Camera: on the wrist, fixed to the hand. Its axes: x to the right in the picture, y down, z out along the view.
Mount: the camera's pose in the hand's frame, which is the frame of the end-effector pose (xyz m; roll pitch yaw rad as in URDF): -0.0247 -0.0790 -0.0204 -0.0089 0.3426 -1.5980
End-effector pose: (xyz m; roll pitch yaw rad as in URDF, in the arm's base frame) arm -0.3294 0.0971 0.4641 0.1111 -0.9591 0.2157
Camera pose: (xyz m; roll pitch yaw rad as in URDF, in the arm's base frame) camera -0.3037 0.0247 0.4272 1.0048 0.2761 -0.9894
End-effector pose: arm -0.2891 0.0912 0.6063 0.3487 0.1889 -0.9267
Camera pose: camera -0.3627 0.0771 0.5656 -0.2628 0.6704 -2.6834
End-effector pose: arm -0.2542 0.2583 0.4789 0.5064 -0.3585 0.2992
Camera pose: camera -0.2400 0.2007 0.4176 0.4937 0.7920 -0.9239
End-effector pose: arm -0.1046 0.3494 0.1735 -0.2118 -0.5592 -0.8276
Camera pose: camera -0.1776 0.3084 0.1576 0.5607 0.1245 -2.3505
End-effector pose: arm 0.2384 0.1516 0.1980 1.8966 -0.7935 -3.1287
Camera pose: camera 0.2076 0.1066 0.1325 2.1277 0.6046 -2.2759
